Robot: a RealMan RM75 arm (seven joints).
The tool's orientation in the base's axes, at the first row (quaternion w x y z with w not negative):
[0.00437, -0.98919, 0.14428, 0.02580]
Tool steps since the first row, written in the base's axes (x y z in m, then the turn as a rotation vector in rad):
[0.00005, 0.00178, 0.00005, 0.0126, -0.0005, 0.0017]
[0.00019, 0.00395, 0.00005, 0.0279, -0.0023, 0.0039]
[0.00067, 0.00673, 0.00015, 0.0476, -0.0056, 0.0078]
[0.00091, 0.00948, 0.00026, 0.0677, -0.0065, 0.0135]
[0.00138, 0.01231, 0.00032, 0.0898, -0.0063, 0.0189]
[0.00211, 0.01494, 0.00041, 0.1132, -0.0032, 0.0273]
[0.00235, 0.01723, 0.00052, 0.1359, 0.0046, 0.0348]
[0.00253, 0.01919, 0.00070, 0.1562, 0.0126, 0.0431]
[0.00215, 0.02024, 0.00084, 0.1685, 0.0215, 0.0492]
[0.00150, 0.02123, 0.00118, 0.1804, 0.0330, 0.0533]
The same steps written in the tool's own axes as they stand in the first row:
[-0.00046, -0.00172, -0.00002, 0.0121, -0.0031, -0.0023]
[-0.00095, -0.00384, 0.00000, 0.0272, -0.0058, -0.0053]
[-0.00129, -0.00664, -0.00007, 0.0467, -0.0082, -0.0102]
[-0.00185, -0.00935, -0.00015, 0.0659, -0.0131, -0.0170]
[-0.00221, -0.01219, -0.00019, 0.0868, -0.0196, -0.0234]
[-0.00226, -0.01492, -0.00027, 0.1078, -0.0293, -0.0329]
[-0.00269, -0.01718, -0.00036, 0.1269, -0.0433, -0.0414]
[-0.00309, -0.01911, -0.00052, 0.1436, -0.0567, -0.0506]
[-0.00376, -0.02001, -0.00062, 0.1526, -0.0688, -0.0572]
[-0.00468, -0.02078, -0.00091, 0.1604, -0.0832, -0.0617]

